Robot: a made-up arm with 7 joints.
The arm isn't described. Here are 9 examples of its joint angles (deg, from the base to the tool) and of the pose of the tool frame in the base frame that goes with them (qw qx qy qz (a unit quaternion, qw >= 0); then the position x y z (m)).
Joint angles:
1: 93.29 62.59 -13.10 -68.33 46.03 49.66 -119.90
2: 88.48 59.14 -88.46 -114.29 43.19 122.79 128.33
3: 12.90 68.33 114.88 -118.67 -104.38 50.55 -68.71
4: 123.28 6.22 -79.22 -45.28 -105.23 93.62 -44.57
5: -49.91 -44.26 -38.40 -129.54 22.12 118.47 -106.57
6: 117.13 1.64 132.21 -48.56 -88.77 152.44 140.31
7: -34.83 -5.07 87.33 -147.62 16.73 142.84 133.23
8: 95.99 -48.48 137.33 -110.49 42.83 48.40 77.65
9: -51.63 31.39 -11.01 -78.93 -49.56 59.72 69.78
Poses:
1: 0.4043 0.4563 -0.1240 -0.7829 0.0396 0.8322 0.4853
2: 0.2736 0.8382 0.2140 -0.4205 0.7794 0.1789 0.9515
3: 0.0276 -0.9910 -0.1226 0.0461 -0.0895 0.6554 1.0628
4: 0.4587 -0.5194 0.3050 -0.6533 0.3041 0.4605 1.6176
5: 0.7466 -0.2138 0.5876 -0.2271 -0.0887 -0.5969 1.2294
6: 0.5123 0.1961 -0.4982 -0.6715 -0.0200 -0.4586 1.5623
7: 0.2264 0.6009 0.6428 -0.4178 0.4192 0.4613 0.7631
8: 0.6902 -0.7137 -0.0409 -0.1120 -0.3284 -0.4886 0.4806
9: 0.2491 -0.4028 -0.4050 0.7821 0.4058 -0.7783 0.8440
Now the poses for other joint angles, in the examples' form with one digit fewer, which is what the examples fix.
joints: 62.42 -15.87 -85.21 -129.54 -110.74 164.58 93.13
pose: 0.773 0.064 0.563 -0.287 0.565 -0.050 0.853
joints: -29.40 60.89 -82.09 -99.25 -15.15 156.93 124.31
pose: 0.219 0.506 -0.225 -0.803 0.119 -0.836 0.897
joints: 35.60 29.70 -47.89 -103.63 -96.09 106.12 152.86
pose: 0.739 0.264 -0.001 -0.621 0.814 -0.078 0.737
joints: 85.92 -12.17 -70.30 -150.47 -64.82 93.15 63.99
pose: 0.353 -0.235 0.725 -0.542 0.489 0.230 0.651
